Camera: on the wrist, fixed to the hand. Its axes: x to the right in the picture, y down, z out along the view.
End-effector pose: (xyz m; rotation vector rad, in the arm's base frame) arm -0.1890 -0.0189 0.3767 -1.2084 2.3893 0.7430
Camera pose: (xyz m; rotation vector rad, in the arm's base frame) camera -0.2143 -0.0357 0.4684 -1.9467 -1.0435 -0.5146
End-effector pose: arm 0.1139 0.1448 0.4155 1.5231 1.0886 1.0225
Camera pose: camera 0.0326 0.1362 0.4669 -0.8273 1.4912 -1.5333
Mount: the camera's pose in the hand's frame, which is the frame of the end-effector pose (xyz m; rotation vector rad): -0.0237 0.0390 -0.0851 0.3289 -0.4409 -3.0883
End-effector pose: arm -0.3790 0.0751 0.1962 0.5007 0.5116 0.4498
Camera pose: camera -0.4559 0.1220 0.1614 -0.3240 0.3707 -2.6392
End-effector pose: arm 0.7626 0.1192 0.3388 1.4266 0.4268 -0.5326
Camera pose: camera 0.7693 0.2084 0.3752 0.3960 -1.3655 2.1599
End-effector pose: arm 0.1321 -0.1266 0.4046 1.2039 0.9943 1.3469
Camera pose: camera 0.0411 -0.1508 0.4262 -0.6449 1.1334 -1.4586
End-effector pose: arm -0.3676 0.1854 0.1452 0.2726 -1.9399 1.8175
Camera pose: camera -0.3476 0.2689 0.1011 1.9301 0.3151 -0.3973
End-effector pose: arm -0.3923 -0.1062 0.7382 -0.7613 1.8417 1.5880
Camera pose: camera -0.4109 -0.1845 0.7916 -1.2553 -0.5721 -0.7061
